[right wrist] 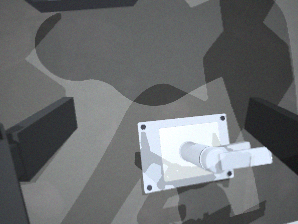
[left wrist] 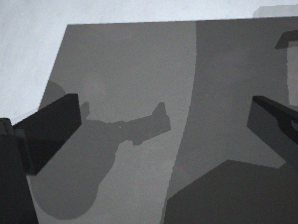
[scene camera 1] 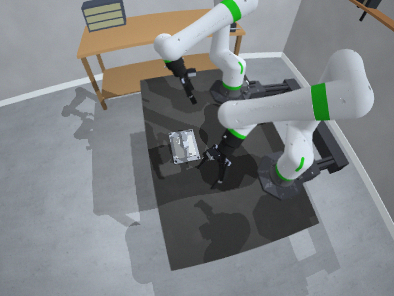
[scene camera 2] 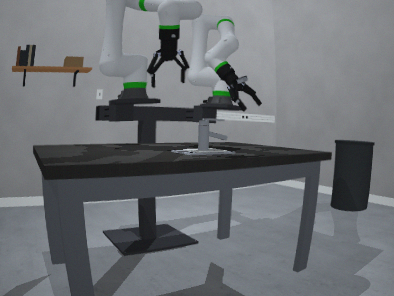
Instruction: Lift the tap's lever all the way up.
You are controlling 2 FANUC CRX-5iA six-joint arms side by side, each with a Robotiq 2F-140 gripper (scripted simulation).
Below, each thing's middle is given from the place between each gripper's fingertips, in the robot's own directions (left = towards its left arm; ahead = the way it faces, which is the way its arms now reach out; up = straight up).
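From my left hand, the lever (right wrist: 257, 156) is 290 mm to the right, 10 mm ahead and 80 mm below. The tap (right wrist: 181, 147) is 320 mm to the right of that hand, 10 mm ahead of it and 130 mm below it, and you'd find the white base plate (right wrist: 152, 169) 350 mm to the right of my left hand, 10 mm ahead and 230 mm below.
My right gripper (scene camera 2: 168, 84) is 180 mm to the right of the lever, 110 mm short of it and 170 mm above it. Counting from my right hand, the tap is 160 mm to the left, 110 mm ahead and 210 mm below, while the plate is 130 mm to the left, 110 mm ahead and 310 mm below.
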